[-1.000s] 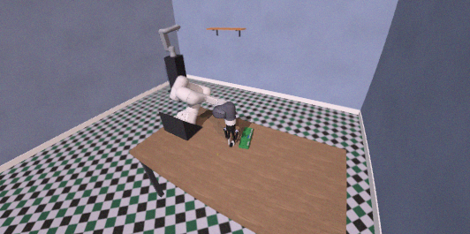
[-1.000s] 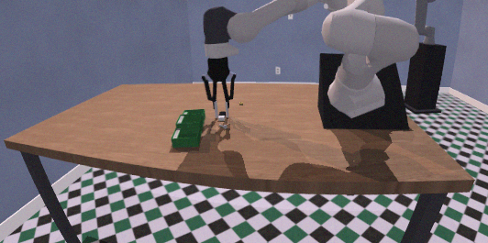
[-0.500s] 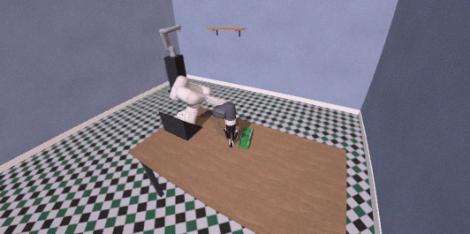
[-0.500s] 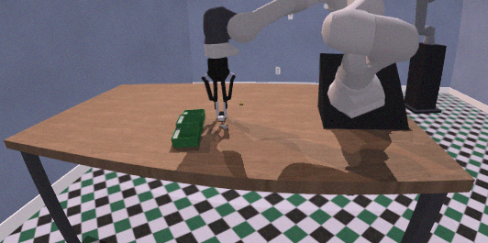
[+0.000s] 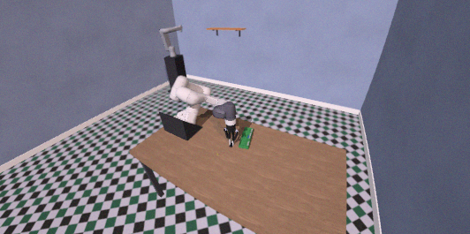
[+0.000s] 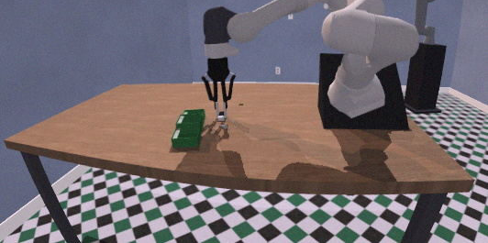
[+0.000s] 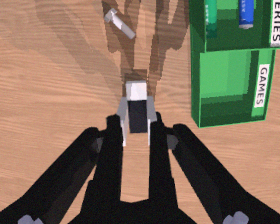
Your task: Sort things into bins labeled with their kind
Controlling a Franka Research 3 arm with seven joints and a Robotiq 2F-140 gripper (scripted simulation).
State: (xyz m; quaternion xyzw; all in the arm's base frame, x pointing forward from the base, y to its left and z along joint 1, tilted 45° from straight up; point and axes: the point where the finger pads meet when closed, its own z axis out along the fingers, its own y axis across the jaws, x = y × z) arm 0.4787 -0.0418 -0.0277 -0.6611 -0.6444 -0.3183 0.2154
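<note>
Now: the joined green bins 100 mm ahead of my hand, 110 mm to the left of it and 10 mm below it. Round my hand: grey piece: 20 mm behind, 100 mm to the left, 30 mm below; then green cylinder: 70 mm ahead, 110 mm to the left, 20 mm below; then black-and-white block: 10 mm to the left, 30 mm below.
</note>
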